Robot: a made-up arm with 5 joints.
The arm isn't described. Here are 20 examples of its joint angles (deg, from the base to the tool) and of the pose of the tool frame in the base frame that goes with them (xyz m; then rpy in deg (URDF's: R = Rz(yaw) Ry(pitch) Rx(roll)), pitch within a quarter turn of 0, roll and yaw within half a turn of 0).
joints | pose
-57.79 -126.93 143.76 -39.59 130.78 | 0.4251 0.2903 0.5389 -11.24 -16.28 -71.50
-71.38 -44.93 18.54 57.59 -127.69 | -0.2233 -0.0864 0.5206 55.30 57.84 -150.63
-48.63 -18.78 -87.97 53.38 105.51 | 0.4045 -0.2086 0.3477 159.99 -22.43 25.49
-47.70 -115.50 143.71 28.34 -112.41 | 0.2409 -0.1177 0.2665 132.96 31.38 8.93
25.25 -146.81 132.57 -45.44 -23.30 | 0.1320 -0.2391 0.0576 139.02 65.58 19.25
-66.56 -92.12 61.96 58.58 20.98 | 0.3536 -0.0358 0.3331 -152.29 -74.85 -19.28
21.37 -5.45 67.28 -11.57 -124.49 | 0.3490 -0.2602 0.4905 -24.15 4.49 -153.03
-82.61 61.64 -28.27 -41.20 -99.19 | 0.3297 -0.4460 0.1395 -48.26 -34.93 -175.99
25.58 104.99 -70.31 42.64 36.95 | 0.3206 -0.3424 0.0089 -54.12 63.89 164.28
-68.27 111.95 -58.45 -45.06 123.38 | 0.3719 0.2135 -0.2334 -119.35 31.97 -20.60
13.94 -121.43 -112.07 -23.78 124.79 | -0.3135 0.2951 0.1453 -33.41 28.99 82.93
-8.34 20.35 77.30 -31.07 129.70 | 0.4479 0.0986 0.0171 -115.95 40.47 -91.50
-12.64 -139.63 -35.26 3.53 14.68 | -0.0244 -0.1057 0.0937 -58.46 -55.07 -170.47
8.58 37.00 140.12 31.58 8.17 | 0.2561 0.3166 0.3832 -21.57 3.99 24.18
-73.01 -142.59 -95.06 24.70 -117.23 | 0.5805 0.4071 0.3477 110.34 50.60 81.31
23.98 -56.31 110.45 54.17 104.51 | 0.1304 0.3461 0.4947 -0.05 -54.99 -40.62
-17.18 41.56 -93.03 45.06 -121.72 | 0.4869 0.2019 0.5576 14.97 -53.82 -79.49
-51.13 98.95 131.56 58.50 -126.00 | 0.0289 0.2167 0.1257 -90.11 -70.61 104.86
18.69 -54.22 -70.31 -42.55 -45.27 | -0.1018 0.1551 0.0880 -163.05 1.79 -97.57
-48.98 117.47 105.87 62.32 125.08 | 0.4450 0.2532 -0.1360 -176.90 34.39 159.58
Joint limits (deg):
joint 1: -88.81..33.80
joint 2: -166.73..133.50
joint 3: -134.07..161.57
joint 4: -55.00..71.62
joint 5: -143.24..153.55
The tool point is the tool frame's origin. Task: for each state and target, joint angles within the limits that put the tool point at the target. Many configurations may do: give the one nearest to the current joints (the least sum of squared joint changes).
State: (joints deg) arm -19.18 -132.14 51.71 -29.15 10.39
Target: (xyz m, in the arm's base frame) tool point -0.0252 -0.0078 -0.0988
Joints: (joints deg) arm 2.32 -126.08 55.75 -50.48 -25.18
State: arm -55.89 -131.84 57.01 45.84 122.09
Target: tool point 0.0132 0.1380 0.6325
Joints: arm -57.27 -117.28 56.16 7.96 143.82
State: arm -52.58 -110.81 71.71 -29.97 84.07
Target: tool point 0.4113 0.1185 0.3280
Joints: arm -61.77 -111.46 71.13 -46.68 74.21
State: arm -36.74 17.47 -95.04 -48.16 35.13
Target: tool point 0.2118 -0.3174 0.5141
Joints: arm -36.23 7.28 -117.64 -37.51 78.30
